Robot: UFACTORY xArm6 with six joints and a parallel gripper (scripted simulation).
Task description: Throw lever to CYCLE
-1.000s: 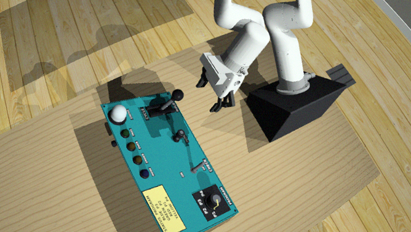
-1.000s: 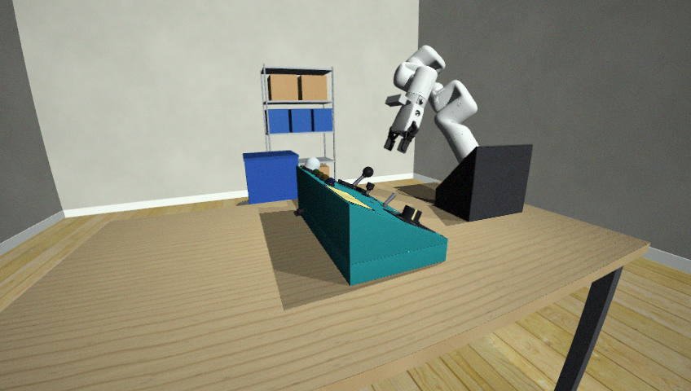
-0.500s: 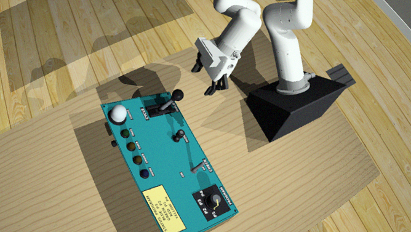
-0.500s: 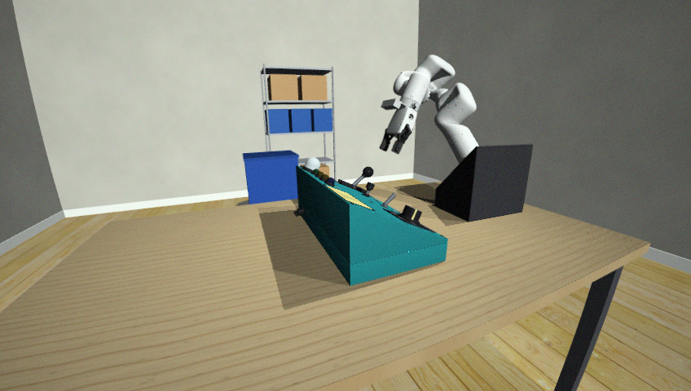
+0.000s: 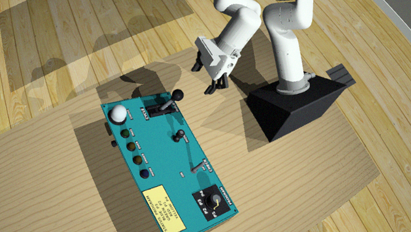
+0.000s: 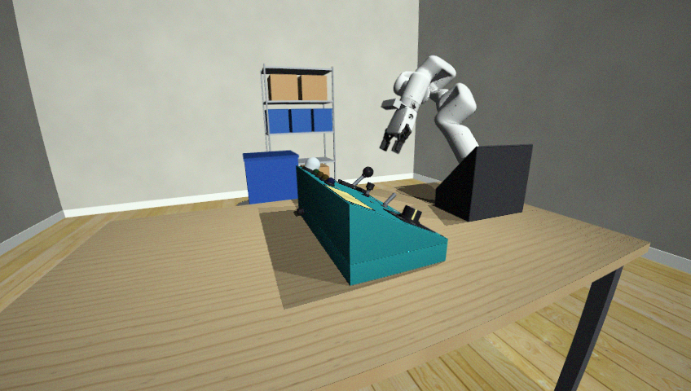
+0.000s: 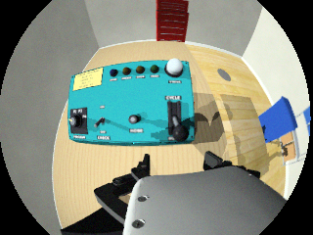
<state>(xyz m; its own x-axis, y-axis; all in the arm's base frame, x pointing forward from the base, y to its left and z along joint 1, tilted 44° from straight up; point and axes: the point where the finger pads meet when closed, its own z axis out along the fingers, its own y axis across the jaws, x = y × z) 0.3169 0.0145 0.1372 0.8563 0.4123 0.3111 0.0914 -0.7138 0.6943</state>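
Right now my hand is 110 mm short of the lever, 10 mm to the left of it and 110 mm above it. Also, from my hand: grey toggle: 100 mm ahead, 230 mm to the left, 120 mm below; then teal console: 140 mm ahead, 180 mm to the left, 140 mm below; then rotary selector: 90 mm ahead, 360 mm to the left, 120 mm below.
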